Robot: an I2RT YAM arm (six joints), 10 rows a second.
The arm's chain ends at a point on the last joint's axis. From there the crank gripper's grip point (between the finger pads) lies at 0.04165 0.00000 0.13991 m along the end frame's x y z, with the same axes.
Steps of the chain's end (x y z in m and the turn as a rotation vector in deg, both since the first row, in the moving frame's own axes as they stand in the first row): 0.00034, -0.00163, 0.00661, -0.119, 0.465, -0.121; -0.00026, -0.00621, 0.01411, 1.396, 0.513, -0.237; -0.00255, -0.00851, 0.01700, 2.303, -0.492, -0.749; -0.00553, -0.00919, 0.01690, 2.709, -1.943, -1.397; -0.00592, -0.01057, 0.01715, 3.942, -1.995, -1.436
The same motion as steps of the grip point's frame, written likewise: 0.00147, -0.00143, 0.00627, -0.119, 0.465, -0.121; 0.00098, -0.00979, 0.01369, 1.396, 0.513, -0.237; -0.00379, -0.01468, 0.01723, 2.303, -0.492, -0.749; -0.01039, -0.01679, 0.01805, 2.709, -1.943, -1.397; -0.01095, -0.02122, 0.01815, 3.942, -1.995, -1.436
